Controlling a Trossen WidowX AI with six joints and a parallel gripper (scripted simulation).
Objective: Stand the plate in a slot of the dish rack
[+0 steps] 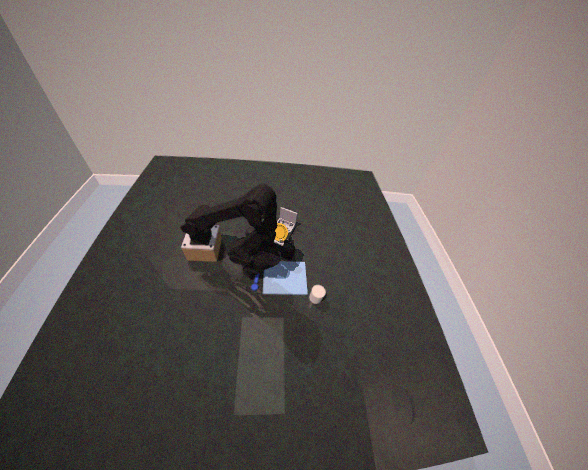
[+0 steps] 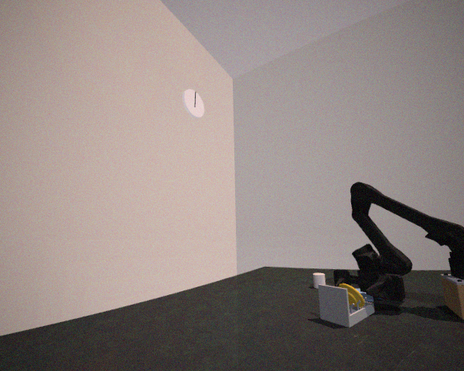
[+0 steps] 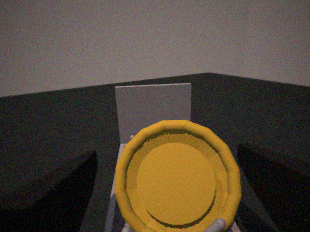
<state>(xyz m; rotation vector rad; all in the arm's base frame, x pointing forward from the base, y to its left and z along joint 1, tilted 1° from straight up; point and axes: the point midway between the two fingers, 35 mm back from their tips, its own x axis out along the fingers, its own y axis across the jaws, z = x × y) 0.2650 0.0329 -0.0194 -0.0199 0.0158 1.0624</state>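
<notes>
Now: gripper tip 2 cm above the yellow plate. The rest, counted from my gripper tip: blue spoon (9 cm behind, 20 cm to the right, 5 cm below); grey dish rack (1 cm ahead, 2 cm to the left, 3 cm below); light blue mat (1 cm ahead, 18 cm to the right, 5 cm below).
</notes>
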